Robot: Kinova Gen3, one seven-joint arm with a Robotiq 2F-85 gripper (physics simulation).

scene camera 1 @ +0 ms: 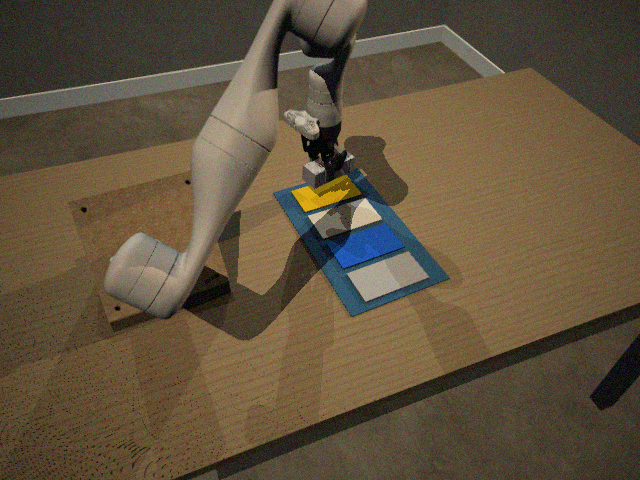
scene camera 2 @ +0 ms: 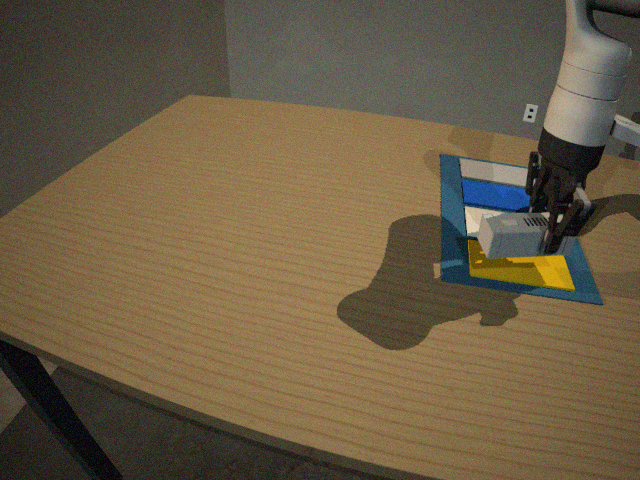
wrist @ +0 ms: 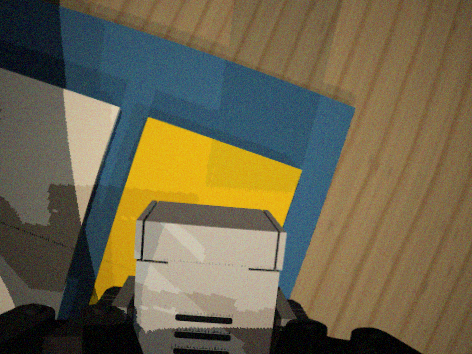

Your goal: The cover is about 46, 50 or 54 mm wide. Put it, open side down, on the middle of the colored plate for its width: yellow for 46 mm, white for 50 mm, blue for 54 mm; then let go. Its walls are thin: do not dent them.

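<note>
The light grey cover (scene camera 1: 313,174) (scene camera 2: 509,240) (wrist: 210,245) has slots in its upward face; its underside is hidden. My gripper (scene camera 1: 330,170) (scene camera 2: 547,232) (wrist: 202,305) is shut on it across its width, and the walls show no clear dent. The cover hangs a little above the yellow plate (scene camera 1: 310,201) (scene camera 2: 558,273) (wrist: 175,160), turned relative to the plate's edges in the wrist view. The white plate (scene camera 1: 369,209) (scene camera 2: 473,222) (wrist: 90,125) lies beside the yellow one, then the blue plate (scene camera 1: 367,245) (scene camera 2: 493,193). I cannot tell the cover's width by eye.
A light grey plate (scene camera 1: 387,276) (scene camera 2: 483,170) lies past the blue one. All the plates lie on a dark blue board (scene camera 1: 356,305) (scene camera 2: 450,206) on the wooden table. The arm's base stands by a wooden block (scene camera 1: 144,217) with dark holes. Arm shadows cross the plates.
</note>
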